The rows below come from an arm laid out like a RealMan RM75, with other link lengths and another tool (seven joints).
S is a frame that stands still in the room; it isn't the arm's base.
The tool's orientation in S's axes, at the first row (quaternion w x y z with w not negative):
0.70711, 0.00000, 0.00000, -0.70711
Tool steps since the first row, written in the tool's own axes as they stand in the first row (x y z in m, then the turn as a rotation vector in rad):
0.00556, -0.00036, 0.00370, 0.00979, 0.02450, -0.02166
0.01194, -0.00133, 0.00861, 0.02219, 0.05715, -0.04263
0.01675, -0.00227, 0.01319, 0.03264, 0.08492, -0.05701
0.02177, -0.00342, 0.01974, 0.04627, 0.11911, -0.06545
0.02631, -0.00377, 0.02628, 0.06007, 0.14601, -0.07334
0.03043, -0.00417, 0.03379, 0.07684, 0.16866, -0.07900
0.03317, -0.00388, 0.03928, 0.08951, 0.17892, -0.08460
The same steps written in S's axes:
-0.00036, -0.00556, 0.00370, 0.02450, -0.00979, -0.02166
-0.00133, -0.01194, 0.00861, 0.05715, -0.02219, -0.04263
-0.00227, -0.01675, 0.01319, 0.08492, -0.03264, -0.05701
-0.00342, -0.02177, 0.01974, 0.11911, -0.04627, -0.06545
-0.00377, -0.02631, 0.02628, 0.14601, -0.06007, -0.07334
-0.00417, -0.03043, 0.03379, 0.16866, -0.07684, -0.07900
-0.00388, -0.03317, 0.03928, 0.17892, -0.08951, -0.08460

